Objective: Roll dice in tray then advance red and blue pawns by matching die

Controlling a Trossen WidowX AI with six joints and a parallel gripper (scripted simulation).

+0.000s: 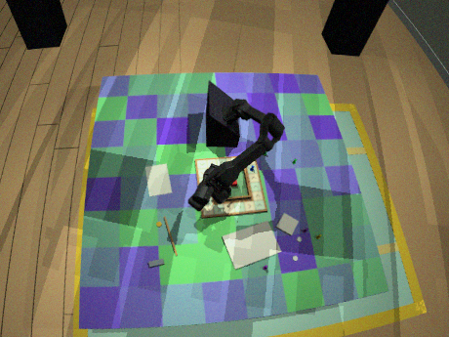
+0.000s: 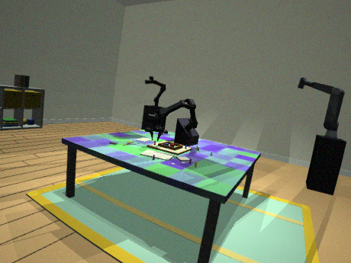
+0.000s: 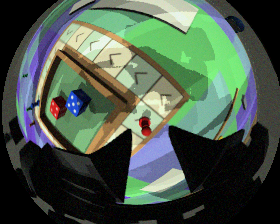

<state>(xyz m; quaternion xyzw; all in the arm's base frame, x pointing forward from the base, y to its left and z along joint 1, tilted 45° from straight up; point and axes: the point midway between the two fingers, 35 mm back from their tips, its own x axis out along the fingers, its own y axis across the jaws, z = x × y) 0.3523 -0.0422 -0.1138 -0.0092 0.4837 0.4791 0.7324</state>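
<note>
Now: gripper tip 10 mm past the red pawn and 20 mm above it. Round my gripper tip: green tray 80 mm behind, 110 mm to the left, 40 mm below; thin stick 140 mm ahead, 160 mm to the right, 40 mm below; white card 120 mm behind, 210 mm to the right, 50 mm below.
</note>
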